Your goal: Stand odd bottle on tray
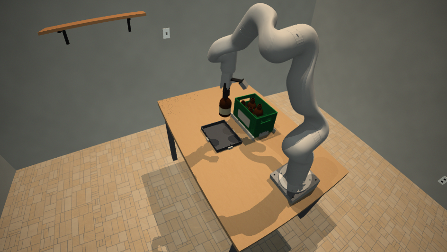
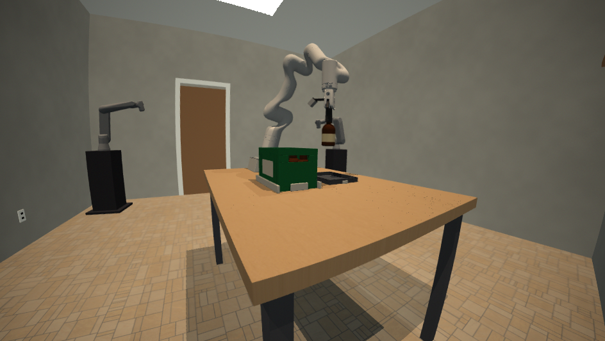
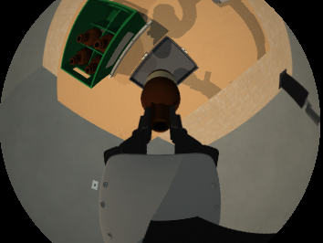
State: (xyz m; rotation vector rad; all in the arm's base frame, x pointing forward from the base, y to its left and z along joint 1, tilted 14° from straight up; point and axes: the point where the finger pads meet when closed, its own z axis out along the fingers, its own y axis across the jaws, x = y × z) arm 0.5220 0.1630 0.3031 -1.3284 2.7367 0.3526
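The brown bottle lies 70 mm below my hand. From my hand the other things lie so: black tray: 320 mm below, 20 mm to the left; green crate: 260 mm to the right, 250 mm below, 50 mm ahead.
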